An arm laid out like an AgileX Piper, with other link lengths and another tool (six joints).
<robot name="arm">
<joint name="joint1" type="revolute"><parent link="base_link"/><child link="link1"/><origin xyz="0.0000 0.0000 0.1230" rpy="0.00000 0.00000 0.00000"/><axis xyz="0 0 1"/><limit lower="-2.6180" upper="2.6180"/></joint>
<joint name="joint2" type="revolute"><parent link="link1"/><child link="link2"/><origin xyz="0.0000 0.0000 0.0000" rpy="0.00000 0.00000 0.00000"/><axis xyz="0 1 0"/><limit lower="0.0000" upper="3.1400"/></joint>
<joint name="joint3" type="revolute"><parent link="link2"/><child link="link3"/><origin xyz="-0.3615 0.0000 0.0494" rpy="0.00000 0.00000 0.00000"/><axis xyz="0 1 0"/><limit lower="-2.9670" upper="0.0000"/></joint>
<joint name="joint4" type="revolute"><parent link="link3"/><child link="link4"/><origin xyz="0.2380 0.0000 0.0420" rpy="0.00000 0.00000 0.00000"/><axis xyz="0.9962 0 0.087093"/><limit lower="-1.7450" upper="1.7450"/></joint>
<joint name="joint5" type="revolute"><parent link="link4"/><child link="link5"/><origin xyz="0.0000 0.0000 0.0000" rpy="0.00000 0.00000 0.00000"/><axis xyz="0 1 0"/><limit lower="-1.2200" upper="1.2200"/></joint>
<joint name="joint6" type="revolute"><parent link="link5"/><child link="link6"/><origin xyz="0.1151 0.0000 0.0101" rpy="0.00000 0.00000 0.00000"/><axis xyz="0.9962 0 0.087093"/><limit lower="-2.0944" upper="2.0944"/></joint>
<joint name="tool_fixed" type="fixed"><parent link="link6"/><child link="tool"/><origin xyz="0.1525 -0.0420 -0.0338" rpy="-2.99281 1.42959 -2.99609"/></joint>
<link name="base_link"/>
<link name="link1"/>
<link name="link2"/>
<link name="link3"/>
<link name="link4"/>
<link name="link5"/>
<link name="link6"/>
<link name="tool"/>
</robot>
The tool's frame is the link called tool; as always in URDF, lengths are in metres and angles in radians.
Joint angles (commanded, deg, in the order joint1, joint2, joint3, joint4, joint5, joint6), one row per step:
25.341, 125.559, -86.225, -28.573, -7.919, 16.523
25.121, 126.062, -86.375, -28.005, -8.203, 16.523
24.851, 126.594, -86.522, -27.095, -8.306, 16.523
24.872, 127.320, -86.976, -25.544, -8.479, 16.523
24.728, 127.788, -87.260, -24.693, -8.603, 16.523
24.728, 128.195, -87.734, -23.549, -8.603, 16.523
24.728, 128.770, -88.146, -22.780, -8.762, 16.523
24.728, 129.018, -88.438, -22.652, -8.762, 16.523
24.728, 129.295, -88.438, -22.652, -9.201, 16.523
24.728, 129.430, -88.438, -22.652, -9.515, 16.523
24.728, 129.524, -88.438, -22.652, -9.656, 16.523
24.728, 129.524, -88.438, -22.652, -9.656, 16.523
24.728, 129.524, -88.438, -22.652, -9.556, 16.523
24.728, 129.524, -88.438, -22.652, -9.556, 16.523
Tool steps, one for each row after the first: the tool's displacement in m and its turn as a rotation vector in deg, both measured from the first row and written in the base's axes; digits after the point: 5 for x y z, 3 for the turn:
0.00179, -0.00131, -0.00421, 0.448, 0.325, -0.431
0.00338, -0.00380, -0.00954, 1.026, 0.917, -1.183
0.00483, -0.00233, -0.01496, 2.166, 1.579, -1.990
0.00649, -0.00313, -0.01842, 2.795, 1.948, -2.583
0.00806, -0.00231, -0.02029, 3.673, 2.280, -3.241
0.00966, -0.00118, -0.02395, 4.267, 2.576, -3.634
0.01080, -0.00065, -0.02483, 4.381, 2.581, -3.707
0.01141, 0.00051, -0.02669, 4.524, 2.516, -3.563
0.01188, 0.00135, -0.02726, 4.654, 2.413, -3.458
0.01207, 0.00172, -0.02792, 4.698, 2.396, -3.413
0.01207, 0.00172, -0.02792, 4.698, 2.396, -3.413
0.01189, 0.00144, -0.02826, 4.637, 2.468, -3.448
0.01189, 0.00144, -0.02826, 4.637, 2.468, -3.448

